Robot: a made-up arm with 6 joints. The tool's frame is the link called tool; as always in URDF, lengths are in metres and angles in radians.
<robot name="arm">
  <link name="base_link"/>
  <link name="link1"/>
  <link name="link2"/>
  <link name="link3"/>
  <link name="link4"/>
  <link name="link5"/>
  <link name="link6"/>
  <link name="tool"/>
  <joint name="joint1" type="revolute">
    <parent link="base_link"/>
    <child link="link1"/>
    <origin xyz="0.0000 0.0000 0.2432"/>
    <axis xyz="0 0 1"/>
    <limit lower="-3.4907" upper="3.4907"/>
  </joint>
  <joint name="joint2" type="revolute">
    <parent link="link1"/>
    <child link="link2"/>
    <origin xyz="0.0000 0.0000 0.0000"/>
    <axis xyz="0 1 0"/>
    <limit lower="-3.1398" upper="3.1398"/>
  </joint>
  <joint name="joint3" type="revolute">
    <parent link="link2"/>
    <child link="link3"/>
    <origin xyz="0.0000 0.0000 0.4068"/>
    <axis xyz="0 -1 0"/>
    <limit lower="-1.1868" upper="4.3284"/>
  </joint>
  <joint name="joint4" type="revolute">
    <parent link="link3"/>
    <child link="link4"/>
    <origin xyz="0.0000 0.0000 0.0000"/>
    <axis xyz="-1 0 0"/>
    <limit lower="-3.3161" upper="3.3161"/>
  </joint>
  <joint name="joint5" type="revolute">
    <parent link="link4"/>
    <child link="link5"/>
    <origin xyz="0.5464 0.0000 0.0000"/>
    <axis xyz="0 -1 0"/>
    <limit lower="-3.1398" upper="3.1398"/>
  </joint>
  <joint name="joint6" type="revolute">
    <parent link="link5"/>
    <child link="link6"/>
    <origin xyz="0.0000 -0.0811 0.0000"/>
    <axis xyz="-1 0 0"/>
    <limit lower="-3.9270" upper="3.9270"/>
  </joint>
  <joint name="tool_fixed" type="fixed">
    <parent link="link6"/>
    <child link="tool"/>
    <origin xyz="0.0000 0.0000 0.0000"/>
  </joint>
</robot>
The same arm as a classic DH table. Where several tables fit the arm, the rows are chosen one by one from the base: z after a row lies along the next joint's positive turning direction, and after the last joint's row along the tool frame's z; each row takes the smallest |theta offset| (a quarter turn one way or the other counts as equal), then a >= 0, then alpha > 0; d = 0 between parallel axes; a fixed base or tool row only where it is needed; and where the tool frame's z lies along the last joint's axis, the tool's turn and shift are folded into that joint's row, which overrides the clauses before.
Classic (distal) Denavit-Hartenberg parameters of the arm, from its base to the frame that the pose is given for. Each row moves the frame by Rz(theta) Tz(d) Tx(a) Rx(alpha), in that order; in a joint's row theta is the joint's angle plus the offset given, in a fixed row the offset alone. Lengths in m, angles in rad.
joint1: a 0.0000  alpha -1.5708  d 0.2432  theta_offset 0.0000
joint2: a 0.4068  alpha 3.1416  d 0.0000  theta_offset -1.5708
joint3: a 0.0000  alpha -1.5708  d 0.0000  theta_offset 0.0000
joint4: a 0.0000  alpha 1.5708  d -0.5464  theta_offset 0.0000
joint5: a 0.0000  alpha -1.5708  d 0.0811  theta_offset 0.0000
joint6: a 0.0000  alpha 1.5708  d 0.0000  theta_offset 1.5708
tool (fixed): a 0.0000  alpha 0.0000  d 0.0000  theta_offset -1.5708
Joint limits (rad, base to tool): -3.4907..3.4907 -3.1398..3.1398 -1.1868..4.3284 -3.3161..3.3161 -3.1398..3.1398 -3.9270..3.9270

